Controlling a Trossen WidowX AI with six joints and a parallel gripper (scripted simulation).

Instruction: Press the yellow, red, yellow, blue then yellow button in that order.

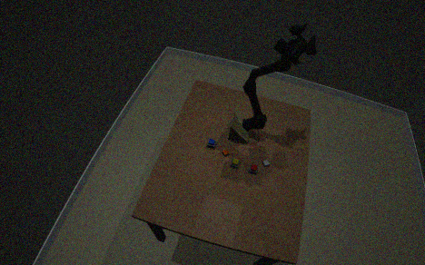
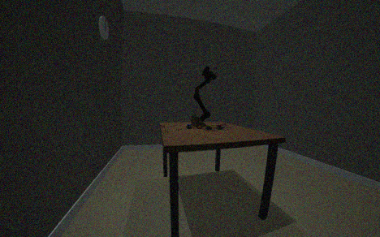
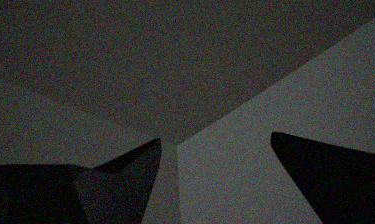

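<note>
My gripper tip is now 66 cm above the yellow button, 46 cm short of it and 26 cm to the left of it. Round my gripper tip: blue button (66 cm below, 42 cm to the right, 35 cm ahead); then orange block (68 cm below, 40 cm ahead, 32 cm to the right); then red button (66 cm below, 48 cm ahead, 15 cm to the right).
</note>
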